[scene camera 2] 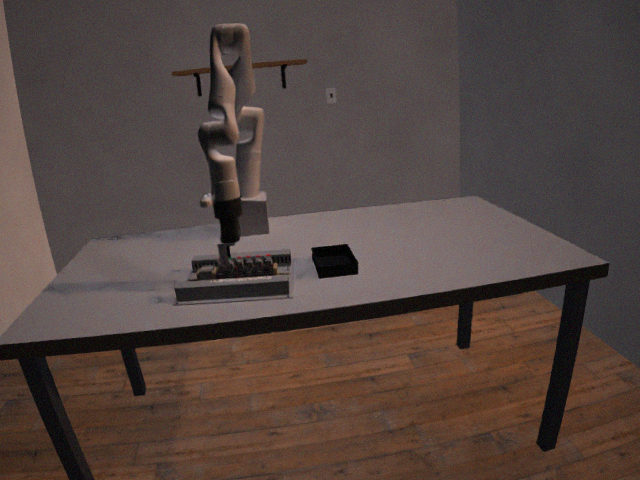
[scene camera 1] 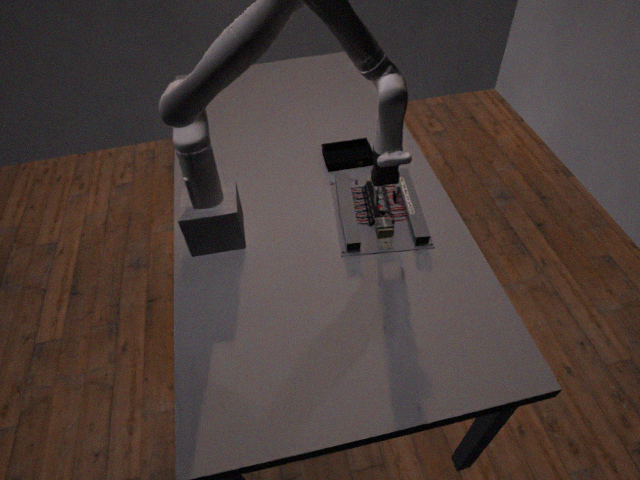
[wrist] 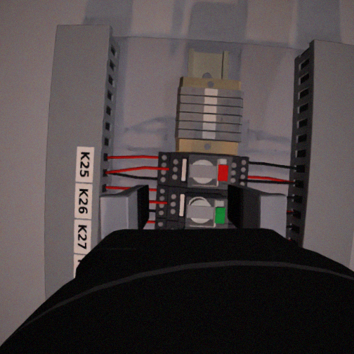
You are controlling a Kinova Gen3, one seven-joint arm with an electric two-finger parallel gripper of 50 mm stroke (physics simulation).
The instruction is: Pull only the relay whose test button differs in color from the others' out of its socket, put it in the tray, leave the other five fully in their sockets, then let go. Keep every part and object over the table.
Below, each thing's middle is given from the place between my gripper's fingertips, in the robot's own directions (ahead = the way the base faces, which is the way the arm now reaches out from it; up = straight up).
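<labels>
From my hand, the panel [wrist: 149,69] is 30 mm to the left and 70 mm below. The relay [wrist: 202,210] is 10 mm to the left of my hand, 10 mm behind it and 20 mm below it. Going by their middles, the relay is the nearest to my hand of the things named here.
</labels>
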